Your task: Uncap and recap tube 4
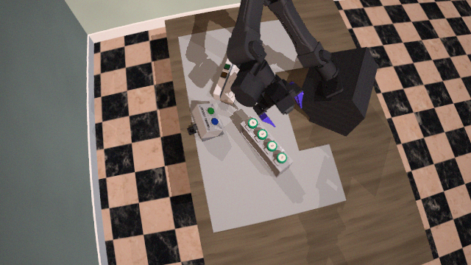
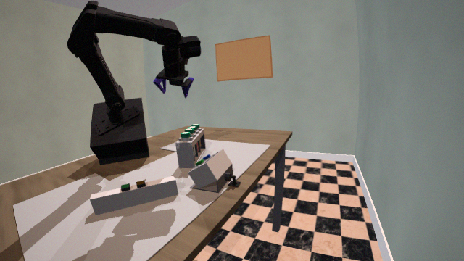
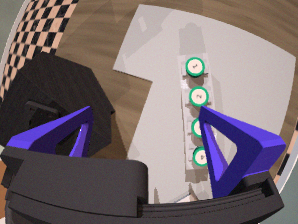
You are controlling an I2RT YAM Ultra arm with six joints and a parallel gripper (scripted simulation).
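Right now the cap 3 is 15 cm below my hand and 6 cm ahead of it. Round my hand: cap 2 (15 cm below, 5 cm to the left, 4 cm ahead); green ready key (22 cm ahead, 20 cm below, 14 cm to the right); blue cycle key (21 cm ahead, 20 cm below, 9 cm to the right).
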